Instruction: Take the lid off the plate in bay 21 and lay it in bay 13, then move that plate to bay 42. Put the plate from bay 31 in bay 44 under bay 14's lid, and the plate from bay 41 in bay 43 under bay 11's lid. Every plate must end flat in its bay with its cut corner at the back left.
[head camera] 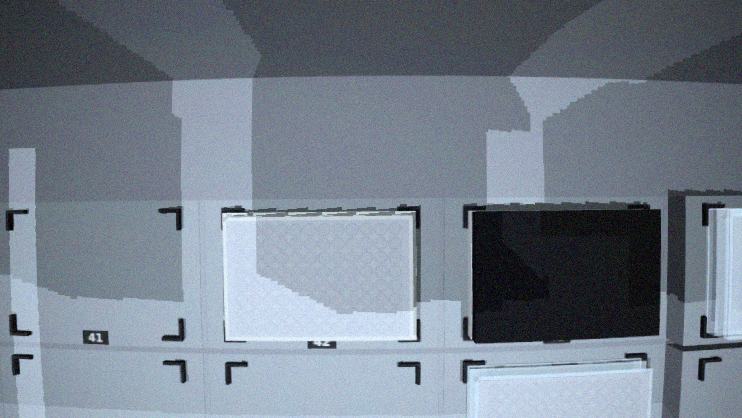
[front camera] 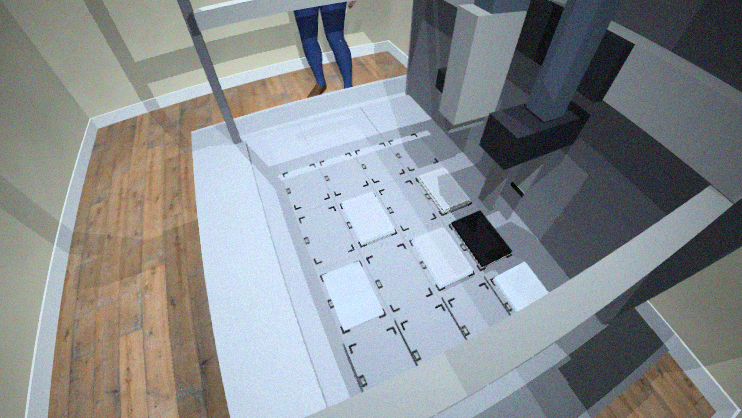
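Pixels of known places: gripper, fingertip midpoint: (front camera: 502, 196); robot's base, link origin: (front camera: 283, 174).
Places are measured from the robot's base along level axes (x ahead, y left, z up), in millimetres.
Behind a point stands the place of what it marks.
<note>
The lid (front camera: 353, 293) {y 46, x 393, z 8 mm} lies flat in bay 13. A white plate (front camera: 444, 189) {y 361, x 234, z 14 mm} (head camera: 319, 275) {y 366, x 229, z 14 mm} without a lid sits flat in bay 42. A black-topped plate (front camera: 481, 238) {y 360, x 397, z 16 mm} (head camera: 565, 275) {y 364, x 388, z 17 mm} sits flat in bay 43. A white plate (front camera: 520, 288) {y 356, x 538, z 31 mm} (head camera: 726, 272) {y 365, x 493, z 29 mm} under a clear lid is in bay 44, cut off at the right edge of the head view. Bays 21, 31 and 41 hold no plate. My gripper (front camera: 502, 199) {y 364, x 392, z 160 mm} hangs raised near the back row, its pale jaws apart and nothing between them. Its jaws do not show in the head view.
A white lidded plate (front camera: 443, 257) {y 255, x 400, z 14 mm} (head camera: 560, 397) {y 282, x 388, z 14 mm} sits in bay 33, in front of the black-topped plate. Another white plate (front camera: 368, 215) {y 152, x 230, z 14 mm} sits in bay 22. The pale pipetting stage (front camera: 480, 67) stands beside the gripper's column. A person's legs (front camera: 324, 46) show behind the deck.
</note>
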